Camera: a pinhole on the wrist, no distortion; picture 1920 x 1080 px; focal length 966.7 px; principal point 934.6 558.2 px. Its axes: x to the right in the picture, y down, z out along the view. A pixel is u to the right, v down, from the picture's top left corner.
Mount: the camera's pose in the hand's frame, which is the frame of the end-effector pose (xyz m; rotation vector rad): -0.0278 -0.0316 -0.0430 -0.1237 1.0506 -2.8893
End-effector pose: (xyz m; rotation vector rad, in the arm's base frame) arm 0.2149 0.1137 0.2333 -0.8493 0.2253 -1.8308
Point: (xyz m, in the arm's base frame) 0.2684 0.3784 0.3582
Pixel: 1695.2 254.6
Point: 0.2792 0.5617 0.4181
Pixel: 1840.8 397.0
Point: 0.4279 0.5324 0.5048
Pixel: 1610.4 64.8
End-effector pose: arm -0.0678 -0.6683 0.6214 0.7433 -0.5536 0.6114
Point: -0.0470 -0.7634 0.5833
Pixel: 1140.6 424.6
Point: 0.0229 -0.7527 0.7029
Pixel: 208.6 216.9
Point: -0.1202 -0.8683 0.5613
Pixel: 1653.6 244.8
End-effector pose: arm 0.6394 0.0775 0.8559 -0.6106 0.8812 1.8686
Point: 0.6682 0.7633 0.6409
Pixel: 86.3 437.2
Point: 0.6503 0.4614 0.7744
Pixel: 155.9 288.7
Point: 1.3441 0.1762 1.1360
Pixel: 1847.5 1000.5
